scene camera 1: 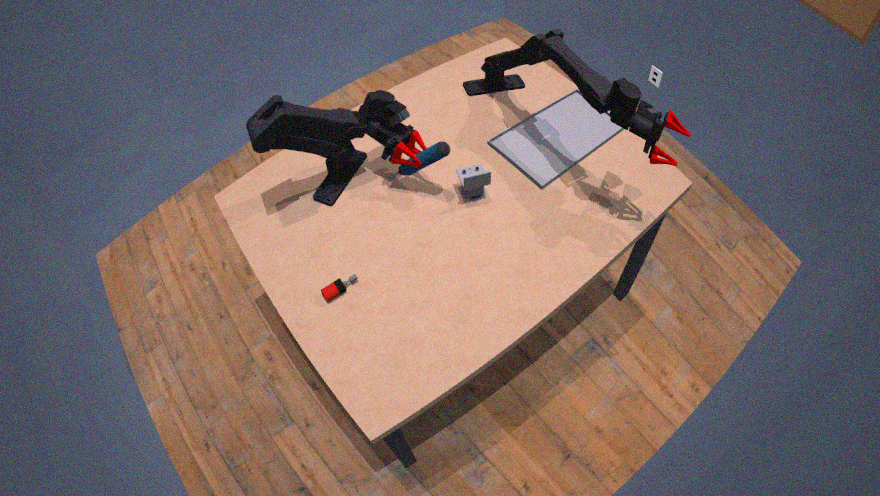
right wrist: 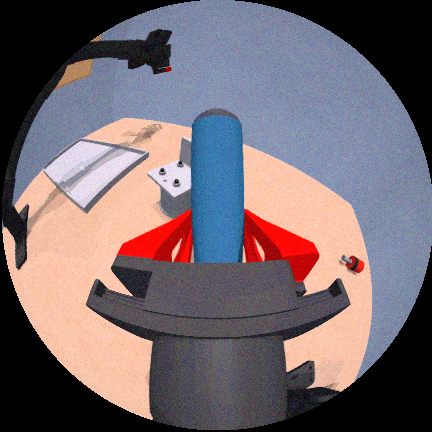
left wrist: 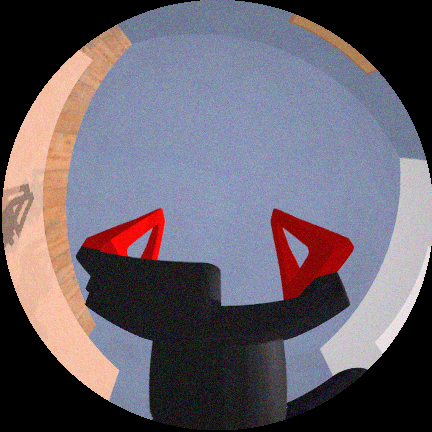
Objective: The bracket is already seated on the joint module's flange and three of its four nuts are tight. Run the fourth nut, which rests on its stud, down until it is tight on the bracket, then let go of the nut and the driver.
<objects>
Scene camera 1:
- my left gripper: 683,150
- my right gripper: 425,161
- blue driver: 441,149
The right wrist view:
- my right gripper: 217,215
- blue driver: 216,155
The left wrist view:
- my left gripper: 217,214
</objects>
